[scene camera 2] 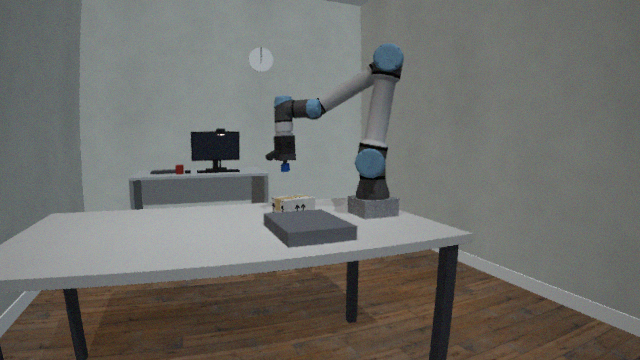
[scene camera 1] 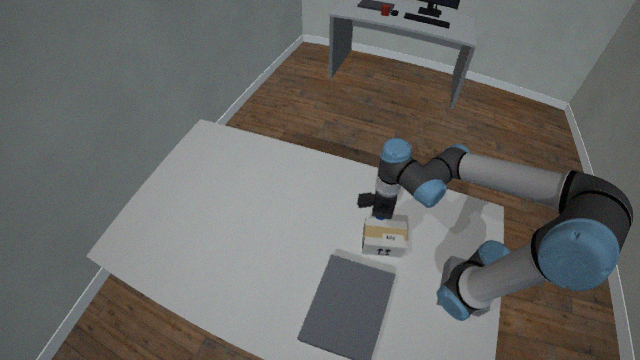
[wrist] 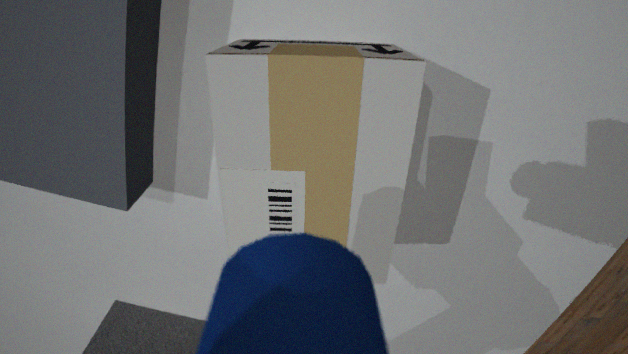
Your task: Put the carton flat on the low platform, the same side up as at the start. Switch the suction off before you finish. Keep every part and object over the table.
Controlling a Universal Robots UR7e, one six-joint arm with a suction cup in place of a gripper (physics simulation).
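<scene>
The white carton with a tan tape strip and a barcode label stands on the table, tape side up, arrows on its sides. It is beside the low grey platform, off it. My suction gripper with its blue cup points down. In scene camera 2 a gap shows between the cup and the carton below. The cup is off and holds nothing; it hides the lower end of the carton in the wrist view.
The arm's grey base block stands on the table, right of the carton in scene camera 2. The table's far edge lies behind the carton. A desk with a monitor stands in the background.
</scene>
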